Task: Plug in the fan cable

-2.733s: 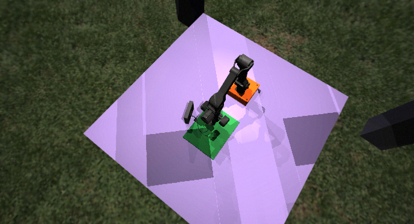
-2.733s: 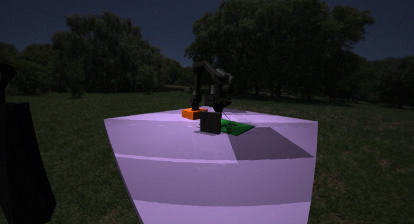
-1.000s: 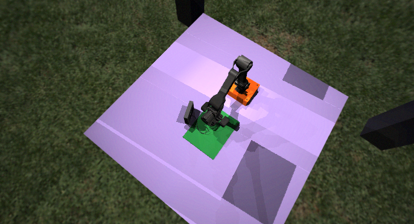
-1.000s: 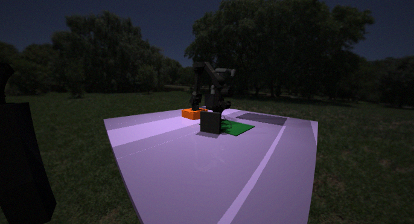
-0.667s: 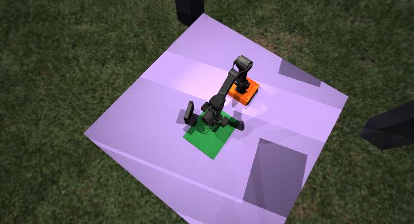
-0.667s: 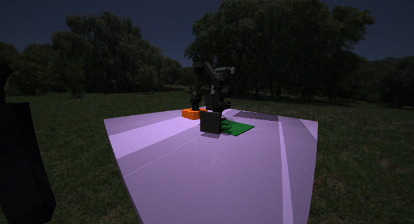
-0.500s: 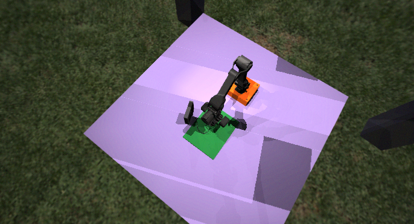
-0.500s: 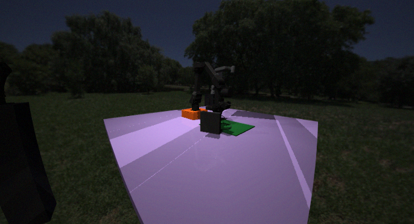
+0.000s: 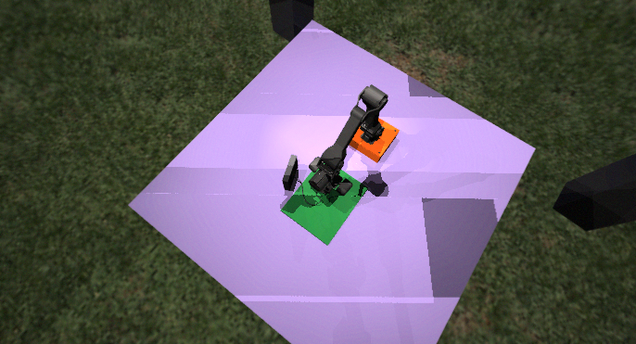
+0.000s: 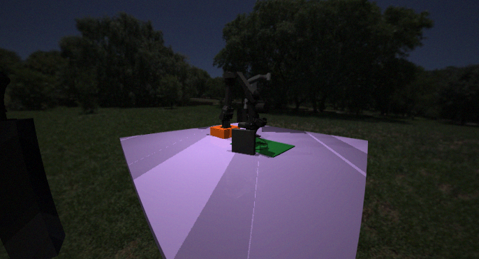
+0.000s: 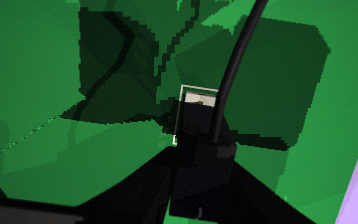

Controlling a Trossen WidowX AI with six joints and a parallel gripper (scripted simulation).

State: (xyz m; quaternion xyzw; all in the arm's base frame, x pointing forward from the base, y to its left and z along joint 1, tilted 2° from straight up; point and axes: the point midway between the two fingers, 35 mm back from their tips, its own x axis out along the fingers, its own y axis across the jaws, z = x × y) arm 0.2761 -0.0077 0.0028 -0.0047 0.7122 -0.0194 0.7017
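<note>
Now: the black plug 1 cm ahead of my gripper tip and 1 cm above it. The rest, counted from my gripper tip: black fan 14 cm to the right, 7 cm ahead, 2 cm above; then green board 6 cm ahead, 5 cm below, 3 cm to the left; then white four-pin fan header 4 cm below, 1 cm ahead.
</note>
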